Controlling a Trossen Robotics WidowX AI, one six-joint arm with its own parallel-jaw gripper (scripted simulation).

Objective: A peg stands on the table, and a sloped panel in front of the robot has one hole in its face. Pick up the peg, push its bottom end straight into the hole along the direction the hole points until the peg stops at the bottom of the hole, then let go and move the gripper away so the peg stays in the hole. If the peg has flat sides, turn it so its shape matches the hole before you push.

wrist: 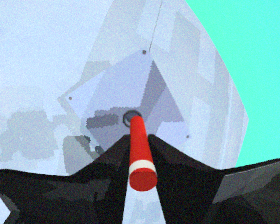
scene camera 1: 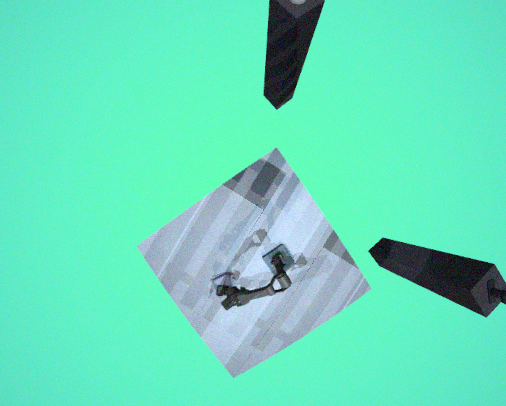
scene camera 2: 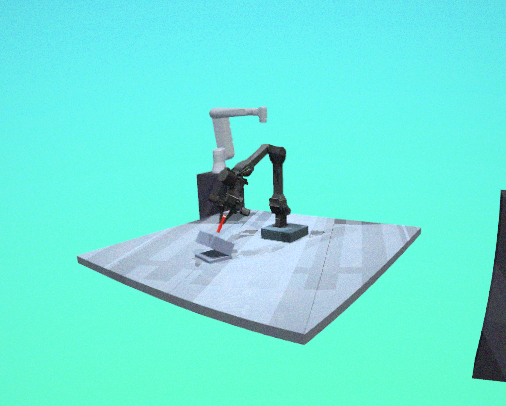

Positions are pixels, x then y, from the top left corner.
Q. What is my gripper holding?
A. A red peg.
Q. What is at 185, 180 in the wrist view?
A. My gripper.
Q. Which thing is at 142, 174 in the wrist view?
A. A red peg.
